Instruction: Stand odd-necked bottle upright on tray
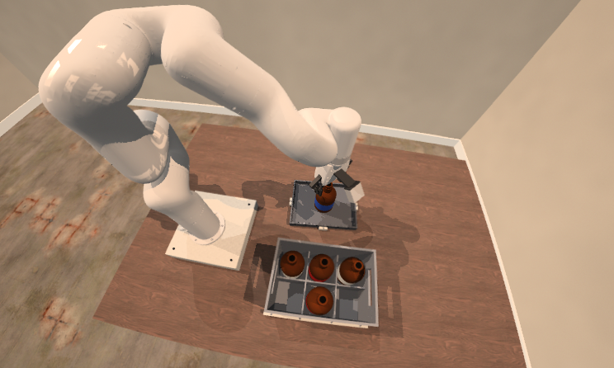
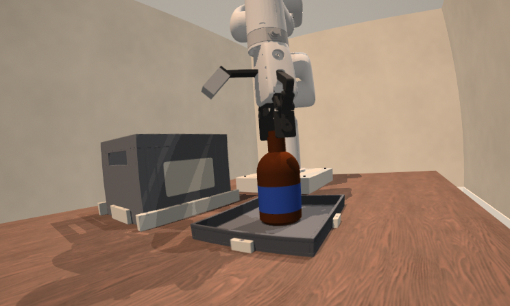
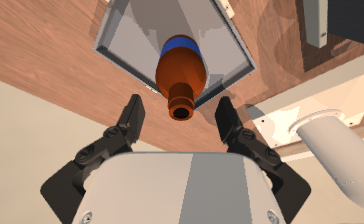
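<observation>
Now: the dark tray 140 mm below my hand. Round my hand: brown bottle: 250 mm to the right, 70 mm below, 40 mm behind; dark grey crate: 290 mm to the right, 70 mm below, 50 mm behind.
</observation>
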